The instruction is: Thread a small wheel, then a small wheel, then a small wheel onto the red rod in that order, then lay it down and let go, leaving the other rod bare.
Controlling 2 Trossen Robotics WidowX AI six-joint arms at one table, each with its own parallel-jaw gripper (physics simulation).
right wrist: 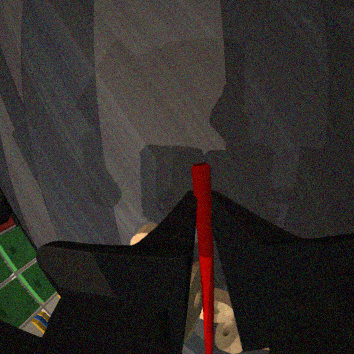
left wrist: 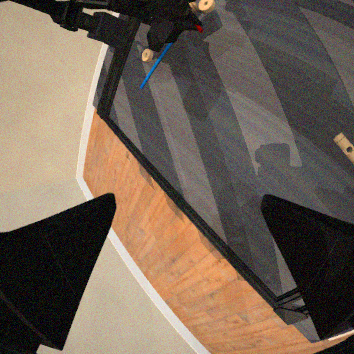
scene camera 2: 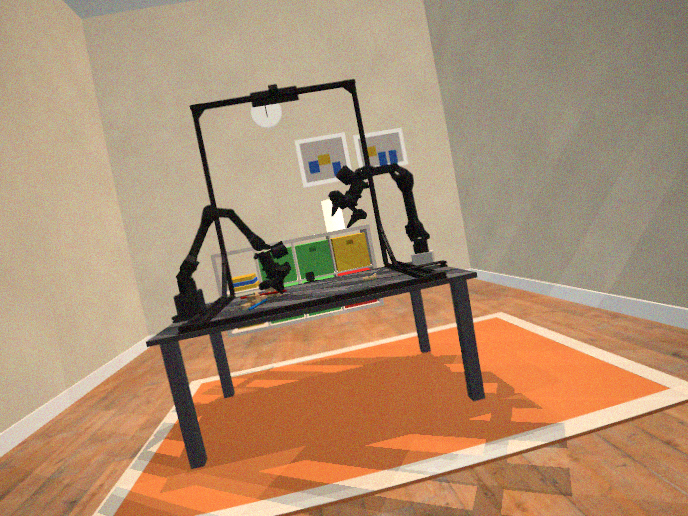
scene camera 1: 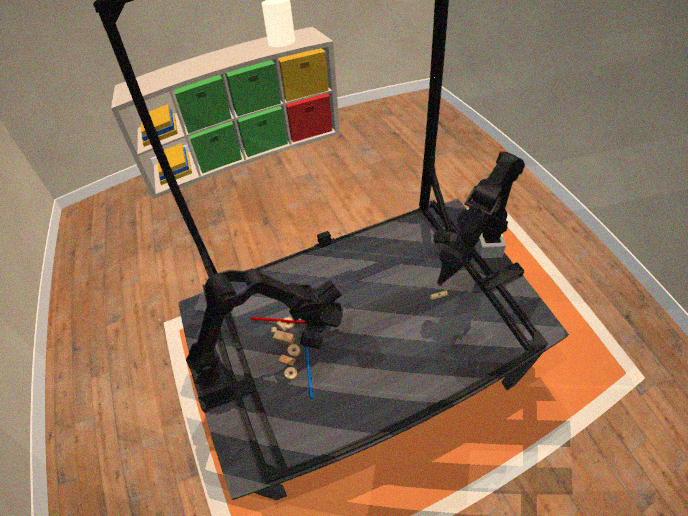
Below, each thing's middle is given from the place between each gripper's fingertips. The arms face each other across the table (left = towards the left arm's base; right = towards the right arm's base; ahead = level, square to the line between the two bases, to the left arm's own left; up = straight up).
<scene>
Now: right hand 90 mm to the left of the red rod (right wrist: 200,171), 60 mm past it and 10 mm below it.
Now: the red rod 270 mm behind my left hand, 380 mm to the right of it and 260 mm below it.
</scene>
